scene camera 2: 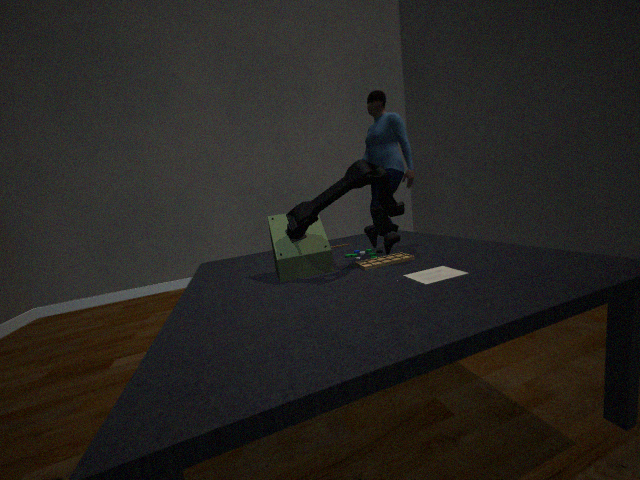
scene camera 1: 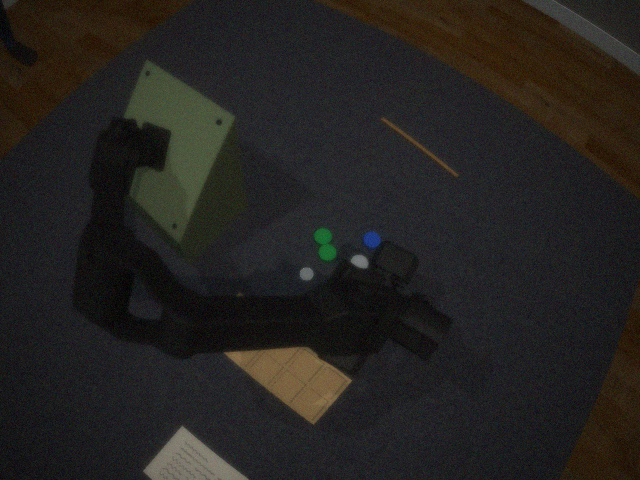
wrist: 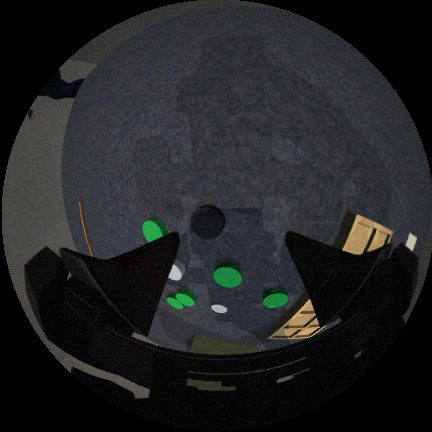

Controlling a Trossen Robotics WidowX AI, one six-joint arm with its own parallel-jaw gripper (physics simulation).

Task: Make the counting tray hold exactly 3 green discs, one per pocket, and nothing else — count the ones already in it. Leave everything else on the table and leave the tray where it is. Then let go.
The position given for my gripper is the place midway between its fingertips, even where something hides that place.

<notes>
My gripper (wrist: 234, 237) is open, holding nothing. Also in view: a black disc (wrist: 207, 221). A tan counting tray (scene camera 1: 308, 385) rests on the table.
The tan counting tray shows as well in the wrist view (wrist: 358, 234). Scene camera 1 misses the black disc, which is hidden by my arm.
</notes>
